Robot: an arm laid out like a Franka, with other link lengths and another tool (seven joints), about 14 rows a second.
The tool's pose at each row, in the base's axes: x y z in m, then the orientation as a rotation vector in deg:
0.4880 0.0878 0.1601 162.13 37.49 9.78
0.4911 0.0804 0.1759 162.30 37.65 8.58
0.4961 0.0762 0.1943 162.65 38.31 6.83
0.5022 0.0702 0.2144 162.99 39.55 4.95
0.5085 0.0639 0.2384 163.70 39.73 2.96
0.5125 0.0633 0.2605 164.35 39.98 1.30
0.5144 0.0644 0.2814 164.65 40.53 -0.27
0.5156 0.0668 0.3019 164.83 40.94 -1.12
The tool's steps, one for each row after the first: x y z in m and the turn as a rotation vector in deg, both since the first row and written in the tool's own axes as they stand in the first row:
0.0004 0.0117 -0.0133 0.32 -0.76 -0.17
0.0042 0.0221 -0.0294 1.01 -1.78 -0.66
0.0082 0.0349 -0.0467 1.87 -2.81 -1.54
0.0124 0.0490 -0.0676 2.84 -3.98 -1.67
0.0171 0.0567 -0.0882 3.75 -4.91 -1.82
0.0205 0.0618 -0.1083 4.40 -5.81 -2.23
0.0239 0.0653 -0.1283 4.81 -6.27 -2.52

